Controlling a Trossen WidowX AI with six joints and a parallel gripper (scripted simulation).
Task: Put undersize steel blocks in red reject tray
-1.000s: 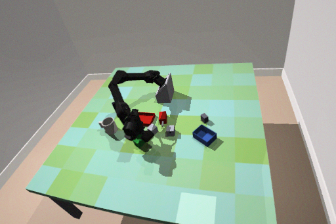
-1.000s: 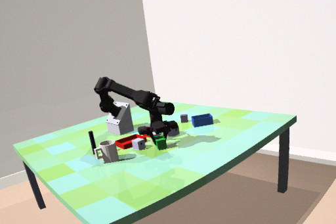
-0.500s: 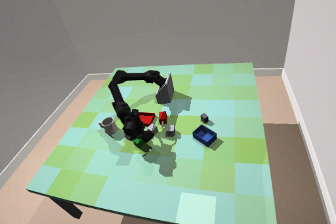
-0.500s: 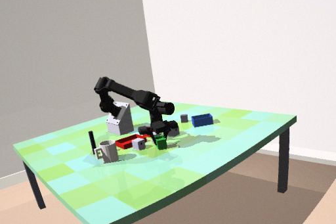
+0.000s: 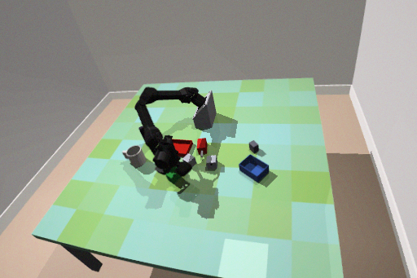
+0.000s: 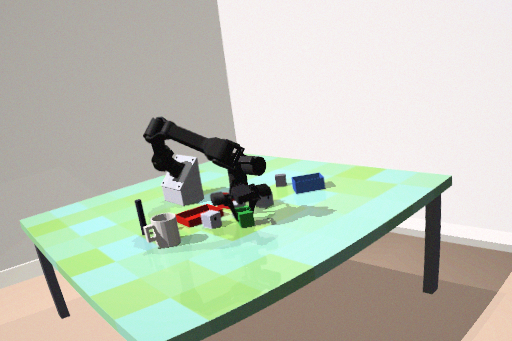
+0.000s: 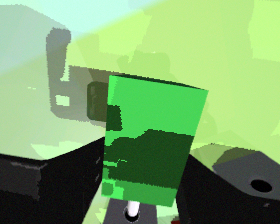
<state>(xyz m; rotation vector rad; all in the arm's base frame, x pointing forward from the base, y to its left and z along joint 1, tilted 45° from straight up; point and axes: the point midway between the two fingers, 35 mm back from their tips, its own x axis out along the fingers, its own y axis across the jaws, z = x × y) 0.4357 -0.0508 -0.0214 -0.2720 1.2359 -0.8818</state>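
My gripper tip is 20 mm below the green GO gauge and 10 mm past it. Round my gripper tip: steel block: 150 mm to the left, 80 mm behind, 10 mm above; then mug: 270 mm to the right, 60 mm behind, 30 mm above; then red reject tray: 170 mm behind, 70 mm to the right.
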